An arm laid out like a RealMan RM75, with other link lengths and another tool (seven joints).
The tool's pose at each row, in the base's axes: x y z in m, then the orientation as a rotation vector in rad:
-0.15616, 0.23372, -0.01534, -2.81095, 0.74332, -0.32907
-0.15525, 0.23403, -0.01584, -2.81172, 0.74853, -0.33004
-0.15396, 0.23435, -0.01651, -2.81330, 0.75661, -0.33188
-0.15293, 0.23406, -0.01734, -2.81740, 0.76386, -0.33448
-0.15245, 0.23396, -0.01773, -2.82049, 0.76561, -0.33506
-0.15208, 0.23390, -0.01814, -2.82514, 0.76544, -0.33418
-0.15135, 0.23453, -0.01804, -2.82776, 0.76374, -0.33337
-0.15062, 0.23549, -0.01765, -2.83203, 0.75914, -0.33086
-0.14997, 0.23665, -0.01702, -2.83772, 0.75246, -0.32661
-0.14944, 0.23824, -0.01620, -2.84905, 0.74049, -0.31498
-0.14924, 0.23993, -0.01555, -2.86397, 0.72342, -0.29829
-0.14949, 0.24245, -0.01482, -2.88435, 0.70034, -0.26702
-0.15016, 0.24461, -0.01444, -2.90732, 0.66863, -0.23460
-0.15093, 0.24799, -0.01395, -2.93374, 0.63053, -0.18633
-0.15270, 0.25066, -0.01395, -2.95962, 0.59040, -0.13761
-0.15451, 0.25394, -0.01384, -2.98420, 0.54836, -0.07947
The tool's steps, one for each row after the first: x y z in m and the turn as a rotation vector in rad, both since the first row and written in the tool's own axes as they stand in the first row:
0.00053, -0.00055, 0.00077, -0.00222, 0.00146, 0.00295
0.00136, -0.00124, 0.00180, -0.00602, 0.00402, 0.00738
0.00225, -0.00125, 0.00282, -0.01186, 0.00735, 0.01053
0.00264, -0.00128, 0.00330, -0.01522, 0.00844, 0.01071
0.00292, -0.00129, 0.00378, -0.01954, 0.00852, 0.00941
0.00324, -0.00219, 0.00398, -0.02150, 0.00814, 0.00771
0.00343, -0.00344, 0.00395, -0.02423, 0.00648, 0.00392
0.00349, -0.00489, 0.00369, -0.02779, 0.00360, -0.00139
0.00327, -0.00669, 0.00329, -0.03557, -0.00402, -0.01086
0.00269, -0.00839, 0.00298, -0.04571, -0.01506, -0.02399
0.00131, -0.01061, 0.00259, -0.06071, -0.03550, -0.04104
-0.00029, -0.01223, 0.00237, -0.07639, -0.05707, -0.06395
-0.00257, -0.01488, 0.00220, -0.09611, -0.08878, -0.09038
-0.00543, -0.01634, 0.00213, -0.11611, -0.12050, -0.11784
-0.00860, -0.01832, 0.00203, -0.13708, -0.15809, -0.14544

